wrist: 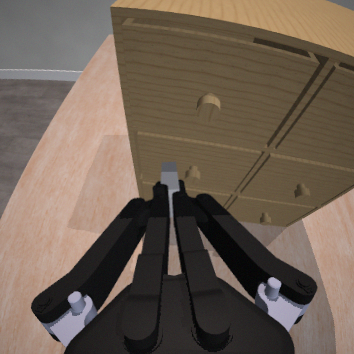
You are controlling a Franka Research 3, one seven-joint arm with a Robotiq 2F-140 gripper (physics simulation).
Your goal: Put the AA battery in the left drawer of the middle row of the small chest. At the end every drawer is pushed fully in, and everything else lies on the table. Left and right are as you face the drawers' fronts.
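Observation:
The small wooden chest (220, 65) fills the upper right of the wrist view, its fronts facing me. The left drawer of the middle row (225, 162) looks flush with the fronts around it; its round knob (193, 173) is just right of my fingertips. My gripper (168, 172) is shut and empty, its tips at the left part of that drawer's front; whether they touch it I cannot tell. The AA battery does not show, and the inside of the drawer is hidden.
The top left drawer (165, 75) is above, with a dark slit along its upper edge. The right middle drawer (315, 175) and lower drawers look closed. The table (50, 190) lies below, its left edge beside the grey floor.

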